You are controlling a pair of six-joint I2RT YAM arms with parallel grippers.
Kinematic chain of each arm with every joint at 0, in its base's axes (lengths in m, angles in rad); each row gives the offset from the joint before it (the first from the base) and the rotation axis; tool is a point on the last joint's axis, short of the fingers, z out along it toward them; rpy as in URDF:
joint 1: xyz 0 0 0.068 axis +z
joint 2: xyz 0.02 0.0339 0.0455 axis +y
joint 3: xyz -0.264 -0.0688 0 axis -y
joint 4: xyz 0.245 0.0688 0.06 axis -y
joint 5: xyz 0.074 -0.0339 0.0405 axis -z
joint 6: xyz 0.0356 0 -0.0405 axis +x
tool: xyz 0 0 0 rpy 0 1.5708 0
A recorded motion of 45 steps. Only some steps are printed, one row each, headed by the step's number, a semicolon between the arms.
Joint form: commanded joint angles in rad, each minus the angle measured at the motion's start. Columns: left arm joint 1, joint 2, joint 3, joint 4, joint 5, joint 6; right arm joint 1, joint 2, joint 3, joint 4, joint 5, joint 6.
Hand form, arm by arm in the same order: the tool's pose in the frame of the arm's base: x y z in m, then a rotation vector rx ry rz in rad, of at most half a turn. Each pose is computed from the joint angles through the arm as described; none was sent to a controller.
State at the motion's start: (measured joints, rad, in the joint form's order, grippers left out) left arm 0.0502 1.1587 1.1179 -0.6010 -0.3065 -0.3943; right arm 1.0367 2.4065 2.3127 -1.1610 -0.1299 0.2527
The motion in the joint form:
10: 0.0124 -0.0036 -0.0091 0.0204 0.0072 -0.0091; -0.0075 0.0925 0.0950 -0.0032 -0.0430 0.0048
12: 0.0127 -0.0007 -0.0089 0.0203 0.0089 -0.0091; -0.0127 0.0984 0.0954 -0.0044 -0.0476 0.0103
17: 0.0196 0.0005 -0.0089 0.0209 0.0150 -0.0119; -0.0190 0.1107 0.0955 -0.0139 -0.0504 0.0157
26: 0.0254 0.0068 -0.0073 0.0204 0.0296 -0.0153; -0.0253 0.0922 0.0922 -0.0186 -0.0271 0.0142
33: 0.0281 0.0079 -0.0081 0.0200 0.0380 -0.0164; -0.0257 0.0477 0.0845 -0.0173 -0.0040 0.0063
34: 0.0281 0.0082 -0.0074 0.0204 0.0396 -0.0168; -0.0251 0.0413 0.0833 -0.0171 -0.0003 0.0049
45: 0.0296 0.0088 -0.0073 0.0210 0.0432 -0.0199; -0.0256 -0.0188 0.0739 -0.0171 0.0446 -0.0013
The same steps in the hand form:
10: 0.2472 0.0260 0.3402 -0.6613 2.0657 0.1342; 0.2600 0.4441 0.2054 -1.1492 2.7210 0.4864
12: 0.2479 0.0261 0.3396 -0.6610 2.0689 0.1333; 0.2624 0.4432 0.2026 -1.1379 2.7345 0.4872
17: 0.2481 0.0276 0.3394 -0.6682 2.0683 0.1292; 0.2652 0.4417 0.1963 -1.1278 2.7617 0.4741
26: 0.2495 0.0287 0.3383 -0.6712 2.0750 0.1163; 0.2674 0.4376 0.2042 -1.1100 2.7469 0.4518
33: 0.2497 0.0291 0.3377 -0.6714 2.0786 0.1087; 0.2658 0.4330 0.2238 -1.1018 2.7007 0.4504
34: 0.2498 0.0290 0.3379 -0.6709 2.0782 0.1066; 0.2652 0.4325 0.2265 -1.1016 2.6936 0.4497
45: 0.2500 0.0293 0.3378 -0.6739 2.0777 0.1017; 0.2625 0.4247 0.2527 -1.0768 2.6322 0.4308

